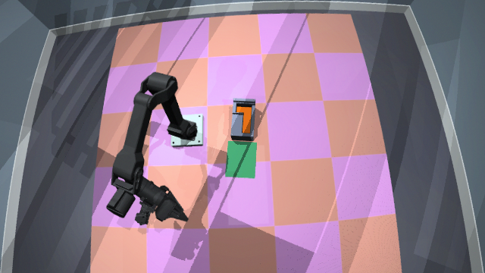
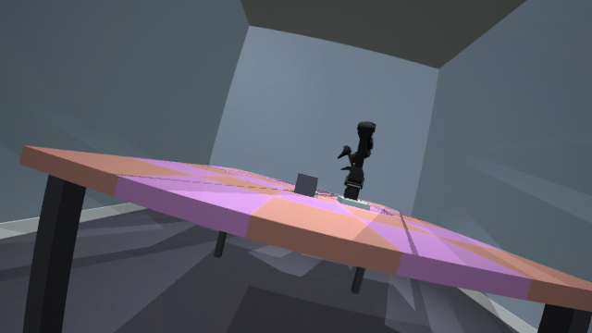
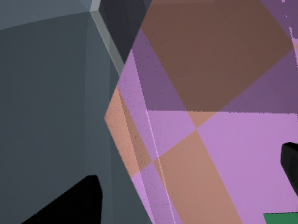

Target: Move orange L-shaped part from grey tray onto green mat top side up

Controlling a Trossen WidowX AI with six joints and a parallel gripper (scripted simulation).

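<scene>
Right now my gripper tip is 40 cm to the right of the orange L-shaped part, 17 cm above it and 12 cm short of it. Round my gripper tip: green mat 24 cm to the left, 23 cm below, 13 cm ahead.
</scene>
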